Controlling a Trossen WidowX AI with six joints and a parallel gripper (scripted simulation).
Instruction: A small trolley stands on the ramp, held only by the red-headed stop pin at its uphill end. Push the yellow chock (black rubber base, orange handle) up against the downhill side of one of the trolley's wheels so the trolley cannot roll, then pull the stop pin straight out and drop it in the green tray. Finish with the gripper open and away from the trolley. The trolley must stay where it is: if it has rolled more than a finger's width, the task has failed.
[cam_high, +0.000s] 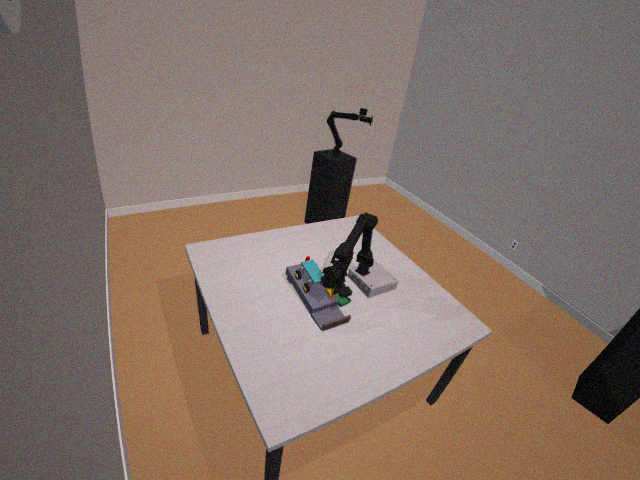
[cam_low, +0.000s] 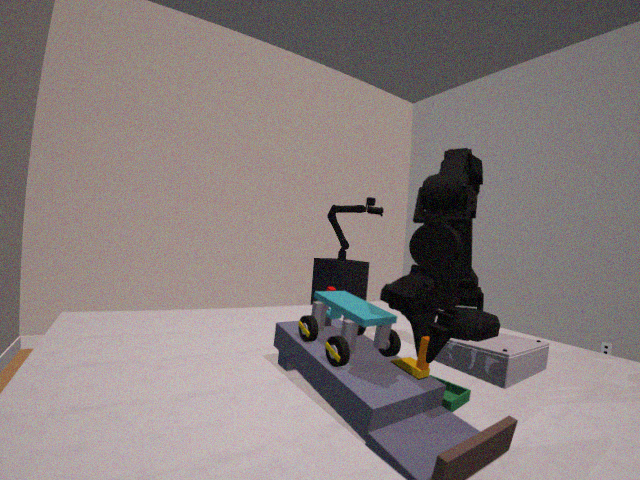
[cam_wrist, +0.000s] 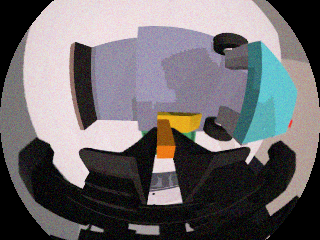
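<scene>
The stop pin is 23 cm to the right of my gripper tip, 4 cm above it and 1 cm behind it. Round my gripper tip: grey ramp 13 cm to the right, 4 cm below, 3 cm ahead; yellow chock 2 cm to the right, 1 cm below; green tray 9 cm below, 7 cm behind, 2 cm to the right.
</scene>
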